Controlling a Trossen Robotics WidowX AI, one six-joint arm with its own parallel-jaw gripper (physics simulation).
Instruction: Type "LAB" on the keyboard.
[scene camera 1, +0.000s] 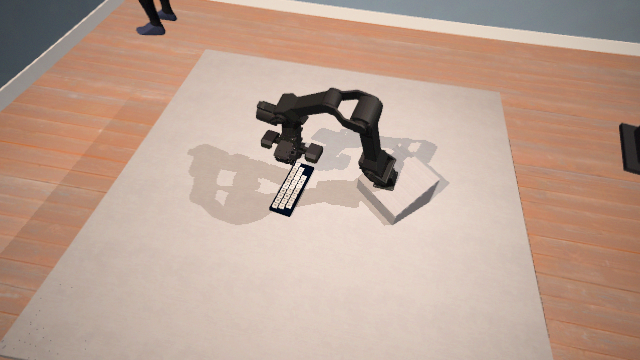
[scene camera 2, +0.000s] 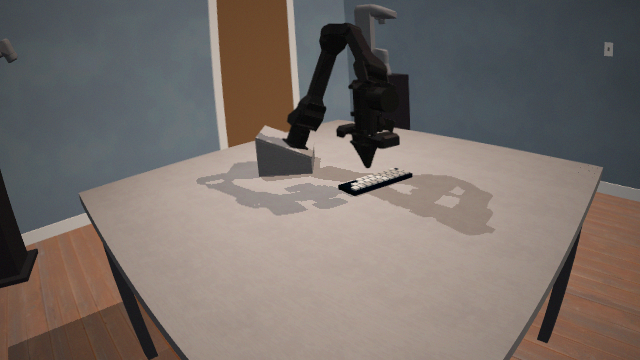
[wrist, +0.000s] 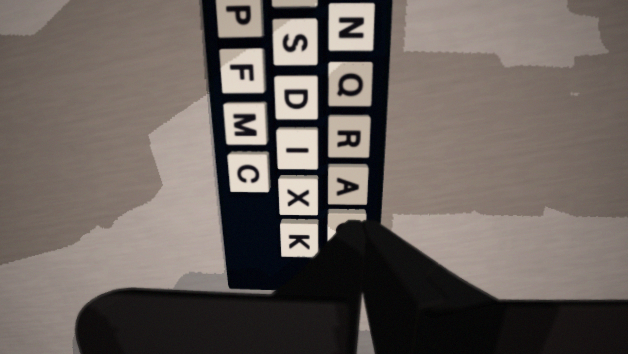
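Where they show: gripper, fingertip midpoint: (scene camera 1: 292, 164) (scene camera 2: 367, 167) (wrist: 360, 234); arm's base at its link origin: (scene camera 1: 385, 179) (scene camera 2: 294, 144).
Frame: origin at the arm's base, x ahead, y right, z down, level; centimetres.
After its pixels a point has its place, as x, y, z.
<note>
The dark blue keyboard (scene camera 1: 289, 192) @(26.9, -13.4, 5.9) (scene camera 2: 376, 183) @(30.2, -8.0, 6.2) (wrist: 251, 225) @(25.5, -3.3, 6.4) with cream letter keys lies flat on the table. My gripper (scene camera 2: 368, 166) @(29.7, -5.7, 1.6) (wrist: 360, 234) @(29.7, -5.7, 1.6) is shut and empty, pointing down, its tip raised above the keyboard's level. In scene camera 1 the fingertips are hidden under the gripper body. In the wrist view the tip overlaps a key (wrist: 339, 220) @(29.3, -4.1, 5.8) below the A key (wrist: 347, 185) @(29.5, -5.7, 5.9); its letter is hidden. The K key (wrist: 299, 239) @(27.6, -3.1, 5.8) and X key (wrist: 298, 195) @(27.5, -5.1, 5.9) are left of the tip. The L and B keys do not show in the wrist view.
The arm's grey wedge-shaped base (scene camera 1: 412, 182) @(-7.9, 0.7, -2.1) (scene camera 2: 285, 161) @(4.4, 5.6, 3.3) stands on the table (scene camera 1: 300, 280) @(11.3, -38.1, 7.4) (scene camera 2: 320, 270) @(56.2, 24.1, 7.5) beside the keyboard. Shadows of the arm fall across the table. A person's feet (scene camera 1: 151, 29) show on the floor beyond the table.
</note>
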